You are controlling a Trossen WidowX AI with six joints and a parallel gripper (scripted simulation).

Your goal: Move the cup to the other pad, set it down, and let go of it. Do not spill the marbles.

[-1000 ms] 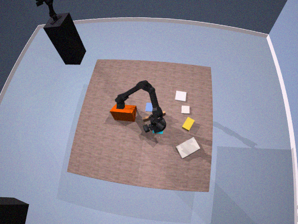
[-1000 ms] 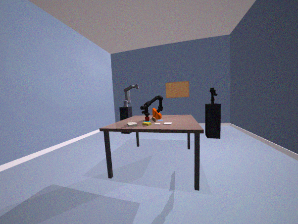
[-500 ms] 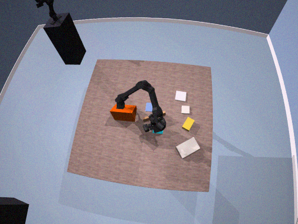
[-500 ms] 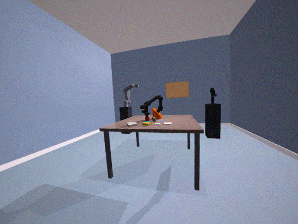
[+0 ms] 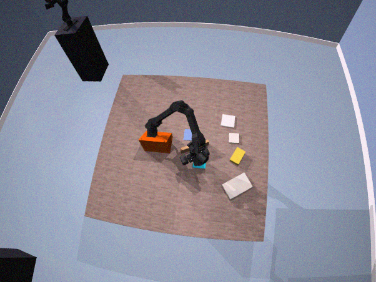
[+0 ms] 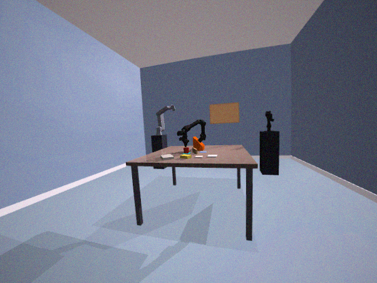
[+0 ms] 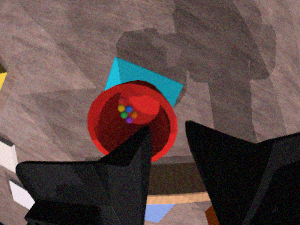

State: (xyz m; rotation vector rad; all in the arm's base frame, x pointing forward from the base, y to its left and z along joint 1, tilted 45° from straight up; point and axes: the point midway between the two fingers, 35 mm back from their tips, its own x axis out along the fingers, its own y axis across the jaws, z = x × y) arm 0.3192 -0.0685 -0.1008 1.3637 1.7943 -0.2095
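Now: the red cup 20 mm ahead of my gripper tip, 10 mm to the left of it and 40 mm below it. Also, from my gripper tip: cyan pad: 30 mm ahead, 20 mm to the left, 90 mm below; light blue pad: 70 mm behind, 220 mm to the left, 90 mm below; wooden strip: 20 mm behind, 120 mm to the left, 60 mm below.
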